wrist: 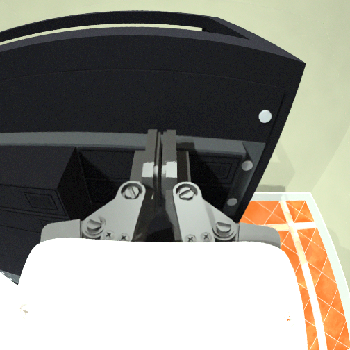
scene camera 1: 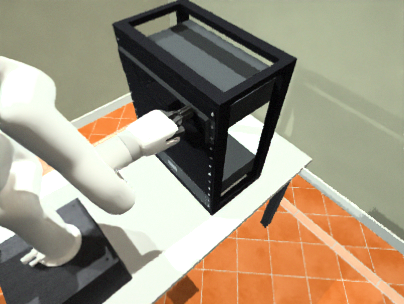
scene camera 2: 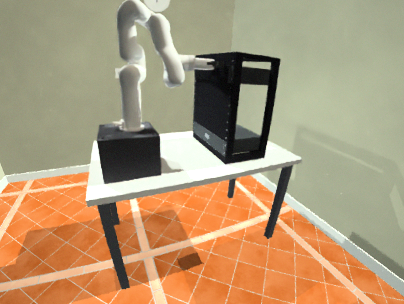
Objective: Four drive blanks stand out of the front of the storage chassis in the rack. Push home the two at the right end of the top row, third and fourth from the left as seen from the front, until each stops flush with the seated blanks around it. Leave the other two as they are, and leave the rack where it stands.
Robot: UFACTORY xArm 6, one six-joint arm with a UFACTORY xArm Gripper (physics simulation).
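Seen in the pictures: gripper, fingertip midpoint: (scene camera 1: 191, 109) (scene camera 2: 223, 65); arm's base, link origin: (scene camera 1: 60, 245) (scene camera 2: 132, 128).
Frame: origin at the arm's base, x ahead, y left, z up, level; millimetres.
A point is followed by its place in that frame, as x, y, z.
Observation:
The black rack (scene camera 1: 170, 65) {487, -7, 393} (scene camera 2: 271, 100) {728, -232, 158} (wrist: 150, 47) stands upright on the table. The grey upper rim of its storage chassis (wrist: 50, 139) runs above the blanks. In the wrist view the third top-row blank (wrist: 30, 167) stands well out, its side face showing. The fourth (wrist: 215, 167), right of it, sits much deeper, just behind the rim; the fingers hide its middle, so exact flushness cannot be told. My gripper (scene camera 1: 190, 111) {452, -120, 328} (scene camera 2: 216, 64) {452, -120, 328} (wrist: 161, 148) is shut and empty, its fingertips at the fourth blank's front; contact cannot be told. The other two standing blanks cannot be made out clearly.
The white table (scene camera 1: 185, 235) {333, -186, -210} (scene camera 2: 175, 150) {285, 102, -210} carries the rack and the black robot base block (scene camera 1: 100, 250) {76, -101, -2} (scene camera 2: 132, 157) {-36, -154, -92}. A grey unit (scene camera 1: 240, 160) {675, -163, -73} (scene camera 2: 247, 137) {631, -176, -73} sits low in the rack. The rack's right post with bright holes (wrist: 265, 116) is right of the fingers.

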